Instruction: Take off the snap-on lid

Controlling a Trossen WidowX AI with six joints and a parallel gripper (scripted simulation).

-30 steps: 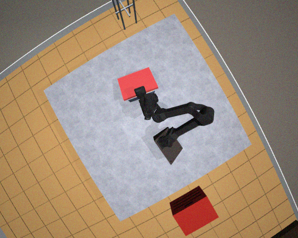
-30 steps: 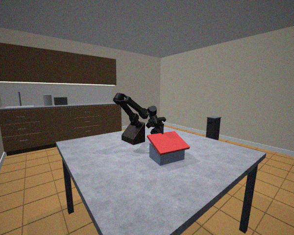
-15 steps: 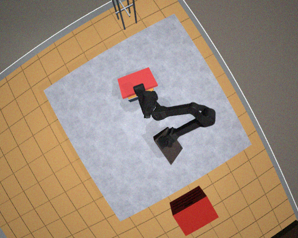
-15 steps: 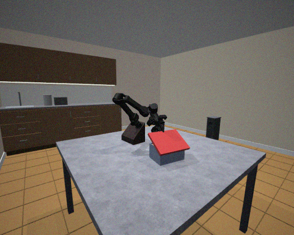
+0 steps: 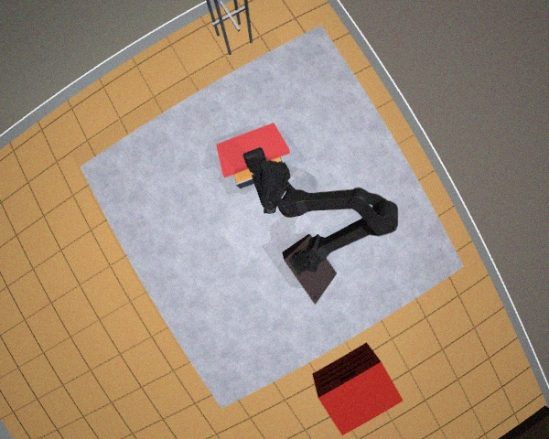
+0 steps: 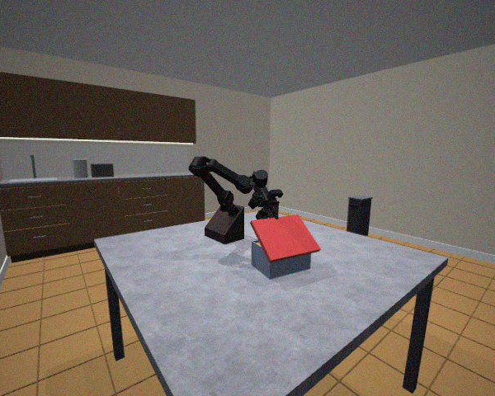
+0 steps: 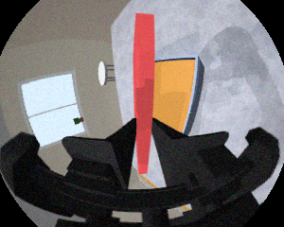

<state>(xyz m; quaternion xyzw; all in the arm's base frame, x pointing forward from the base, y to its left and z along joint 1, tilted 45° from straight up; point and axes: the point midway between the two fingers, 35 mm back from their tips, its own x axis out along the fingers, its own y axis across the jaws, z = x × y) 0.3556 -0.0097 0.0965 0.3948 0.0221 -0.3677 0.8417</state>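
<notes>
My gripper tip is now 70 mm short of the red lid, 20 mm to the left of it and 50 mm above it. The rest, counted from my gripper tip: storage box 40 mm ahead, 10 mm to the right, 140 mm below.
</notes>
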